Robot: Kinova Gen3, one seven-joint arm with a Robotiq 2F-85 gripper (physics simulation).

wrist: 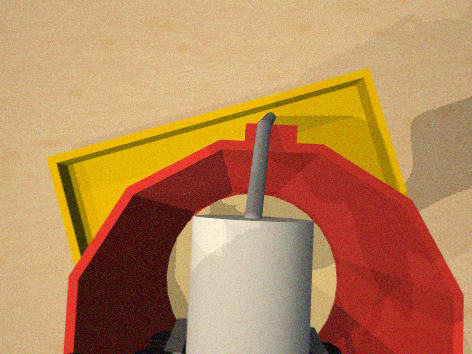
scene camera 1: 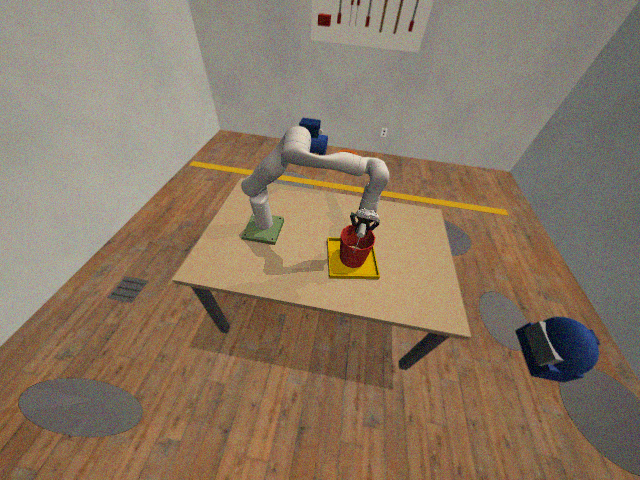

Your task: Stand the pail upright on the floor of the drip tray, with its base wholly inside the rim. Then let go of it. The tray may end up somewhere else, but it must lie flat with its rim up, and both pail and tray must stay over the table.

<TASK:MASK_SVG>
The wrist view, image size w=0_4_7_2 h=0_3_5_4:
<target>yellow drip tray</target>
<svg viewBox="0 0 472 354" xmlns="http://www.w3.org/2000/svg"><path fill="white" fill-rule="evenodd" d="M370 69L366 68L47 157L74 266L76 266L127 187L218 140L245 141L246 123L258 124L268 112L272 112L276 116L273 124L297 125L297 143L324 144L409 198Z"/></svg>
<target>red pail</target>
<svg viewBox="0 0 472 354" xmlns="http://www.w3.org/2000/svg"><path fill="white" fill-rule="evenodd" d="M464 294L413 200L324 144L297 143L297 125L273 124L276 116L274 113L268 112L258 124L246 123L245 141L218 140L125 189L69 275L63 354L134 354L145 350L154 334L160 331L172 331L178 318L187 318L186 354L310 354L310 327L315 328L322 342L332 343L340 349L342 354L463 354Z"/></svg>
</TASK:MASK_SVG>
